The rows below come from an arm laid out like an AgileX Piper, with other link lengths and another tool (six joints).
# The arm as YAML. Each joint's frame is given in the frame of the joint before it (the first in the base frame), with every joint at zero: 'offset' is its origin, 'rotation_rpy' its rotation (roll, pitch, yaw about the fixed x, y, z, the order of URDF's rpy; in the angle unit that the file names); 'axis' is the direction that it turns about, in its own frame. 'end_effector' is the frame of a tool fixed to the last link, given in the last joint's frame.
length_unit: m
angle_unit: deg
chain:
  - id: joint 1
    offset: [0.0, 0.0, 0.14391]
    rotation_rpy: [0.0, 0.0, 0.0]
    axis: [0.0, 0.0, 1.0]
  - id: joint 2
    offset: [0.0, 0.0, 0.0]
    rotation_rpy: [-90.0, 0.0, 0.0]
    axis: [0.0, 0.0, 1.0]
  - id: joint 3
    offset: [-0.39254, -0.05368, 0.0]
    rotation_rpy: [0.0, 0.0, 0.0]
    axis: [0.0, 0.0, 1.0]
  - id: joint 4
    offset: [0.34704, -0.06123, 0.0]
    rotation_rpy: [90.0, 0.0, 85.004]
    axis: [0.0, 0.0, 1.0]
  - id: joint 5
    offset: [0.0, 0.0, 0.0]
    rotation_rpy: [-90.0, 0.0, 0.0]
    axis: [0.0, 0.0, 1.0]
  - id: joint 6
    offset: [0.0, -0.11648, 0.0]
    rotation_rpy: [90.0, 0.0, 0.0]
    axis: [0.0, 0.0, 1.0]
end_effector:
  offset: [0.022, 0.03, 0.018]
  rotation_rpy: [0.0, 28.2, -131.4]
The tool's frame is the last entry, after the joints.
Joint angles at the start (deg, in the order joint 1, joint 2, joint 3, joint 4, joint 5, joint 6):
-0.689 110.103 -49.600 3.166 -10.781 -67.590
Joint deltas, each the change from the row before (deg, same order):
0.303 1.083 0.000 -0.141 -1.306 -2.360
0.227 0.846 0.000 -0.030 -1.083 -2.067
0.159 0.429 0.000 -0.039 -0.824 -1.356
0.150 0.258 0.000 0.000 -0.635 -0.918
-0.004 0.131 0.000 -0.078 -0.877 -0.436
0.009 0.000 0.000 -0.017 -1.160 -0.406
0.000 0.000 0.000 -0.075 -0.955 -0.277
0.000 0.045 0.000 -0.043 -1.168 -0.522
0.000 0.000 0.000 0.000 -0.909 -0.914
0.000 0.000 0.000 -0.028 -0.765 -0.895
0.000 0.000 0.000 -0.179 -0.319 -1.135
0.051 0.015 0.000 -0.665 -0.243 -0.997
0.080 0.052 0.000 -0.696 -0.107 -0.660
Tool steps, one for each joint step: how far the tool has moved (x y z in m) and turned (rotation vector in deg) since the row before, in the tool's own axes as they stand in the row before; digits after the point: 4 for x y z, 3 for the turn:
-0.0060 -0.0019 0.0043 1.375 0.266 -2.352
-0.0045 -0.0014 0.0034 1.095 0.262 -1.983
-0.0017 -0.0006 0.0022 0.654 0.399 -1.362
-0.0007 -0.0006 0.0016 0.420 0.378 -0.938
0.0003 0.0009 0.0015 -0.038 0.676 -0.599
0.0019 0.0014 0.0018 -0.242 1.044 -0.616
0.0015 0.0012 0.0014 -0.196 0.863 -0.501
0.0015 0.0014 0.0018 -0.175 1.005 -0.733
0.0014 0.0016 0.0013 0.058 0.804 -1.006
0.0012 0.0014 0.0011 0.119 0.676 -0.982
0.0005 0.0011 0.0005 0.524 0.308 -1.197
0.0006 0.0004 0.0006 0.887 0.337 -1.396
0.0002 -0.0003 0.0006 0.852 0.210 -1.085

